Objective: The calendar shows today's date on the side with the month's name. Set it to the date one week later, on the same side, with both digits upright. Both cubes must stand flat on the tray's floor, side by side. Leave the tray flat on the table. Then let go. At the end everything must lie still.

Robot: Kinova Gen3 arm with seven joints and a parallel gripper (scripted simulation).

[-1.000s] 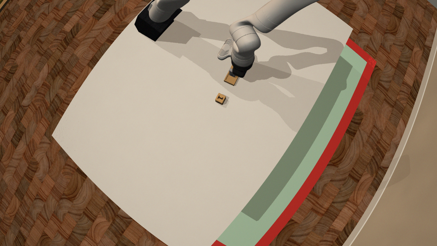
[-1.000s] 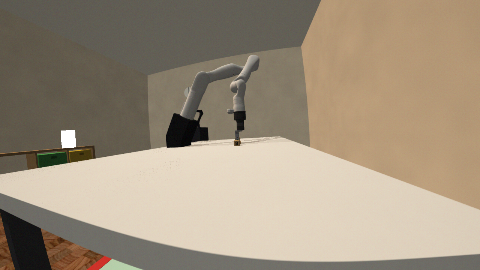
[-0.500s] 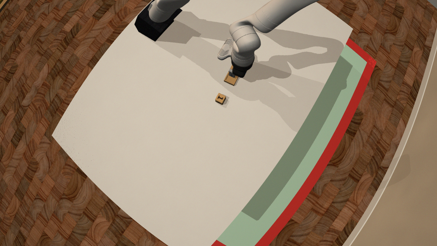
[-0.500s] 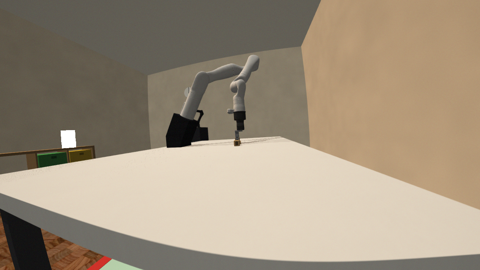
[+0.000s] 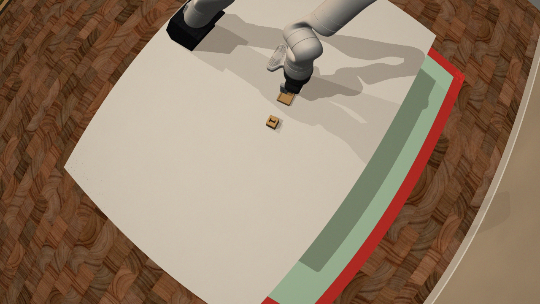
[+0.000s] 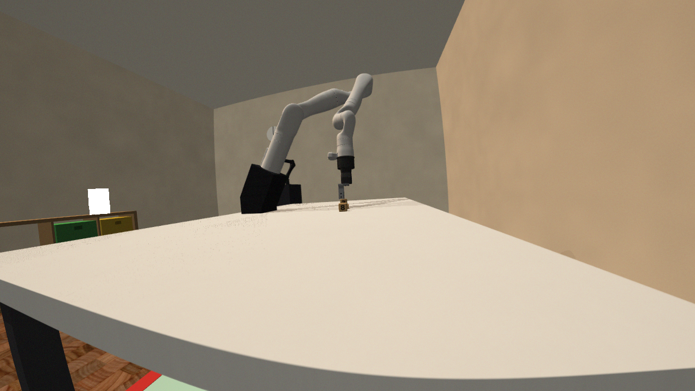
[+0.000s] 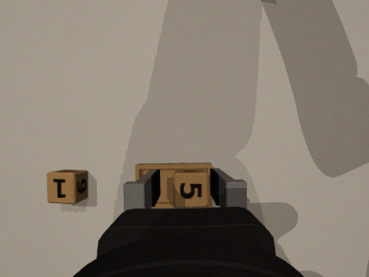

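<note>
Right now the wooden tray is 10 mm ahead of my hand, 10 mm to the right of it and 50 mm below it.
</note>
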